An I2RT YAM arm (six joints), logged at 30 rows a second.
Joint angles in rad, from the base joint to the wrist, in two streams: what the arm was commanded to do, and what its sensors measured. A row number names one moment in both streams.
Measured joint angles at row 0: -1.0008 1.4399 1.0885 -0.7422 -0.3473 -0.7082
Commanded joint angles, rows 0 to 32: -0.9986 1.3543 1.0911 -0.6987 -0.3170 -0.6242; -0.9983 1.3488 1.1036 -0.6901 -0.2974 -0.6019; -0.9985 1.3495 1.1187 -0.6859 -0.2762 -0.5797; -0.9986 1.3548 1.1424 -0.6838 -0.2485 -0.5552; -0.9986 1.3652 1.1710 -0.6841 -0.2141 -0.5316; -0.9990 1.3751 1.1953 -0.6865 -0.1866 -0.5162; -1.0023 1.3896 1.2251 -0.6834 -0.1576 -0.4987; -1.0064 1.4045 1.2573 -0.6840 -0.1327 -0.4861; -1.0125 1.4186 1.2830 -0.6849 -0.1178 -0.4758; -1.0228 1.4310 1.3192 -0.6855 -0.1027 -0.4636; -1.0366 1.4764 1.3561 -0.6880 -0.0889 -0.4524; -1.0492 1.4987 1.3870 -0.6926 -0.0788 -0.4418; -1.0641 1.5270 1.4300 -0.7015 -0.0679 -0.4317; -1.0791 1.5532 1.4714 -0.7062 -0.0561 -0.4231; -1.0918 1.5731 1.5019 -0.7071 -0.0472 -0.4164; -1.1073 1.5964 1.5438 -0.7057 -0.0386 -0.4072; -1.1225 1.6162 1.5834 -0.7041 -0.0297 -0.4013; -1.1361 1.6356 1.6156 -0.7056 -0.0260 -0.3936; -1.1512 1.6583 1.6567 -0.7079 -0.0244 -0.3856; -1.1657 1.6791 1.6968 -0.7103 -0.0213 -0.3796; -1.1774 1.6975 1.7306 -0.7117 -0.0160 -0.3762; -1.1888 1.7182 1.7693 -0.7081 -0.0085 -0.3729; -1.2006 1.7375 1.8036 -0.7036 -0.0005 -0.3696; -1.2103 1.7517 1.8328 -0.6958 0.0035 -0.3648; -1.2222 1.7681 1.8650 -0.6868 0.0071 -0.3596; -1.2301 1.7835 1.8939 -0.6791 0.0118 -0.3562; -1.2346 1.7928 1.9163 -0.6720 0.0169 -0.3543; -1.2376 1.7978 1.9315 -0.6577 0.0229 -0.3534; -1.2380 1.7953 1.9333 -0.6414 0.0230 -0.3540; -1.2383 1.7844 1.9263 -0.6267 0.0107 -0.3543; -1.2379 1.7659 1.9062 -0.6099 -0.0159 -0.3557; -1.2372 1.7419 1.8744 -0.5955 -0.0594 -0.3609; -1.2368 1.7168 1.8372 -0.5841 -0.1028 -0.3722
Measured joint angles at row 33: -1.2381 1.7931 1.8725 -0.6415 -0.0200 -0.3759
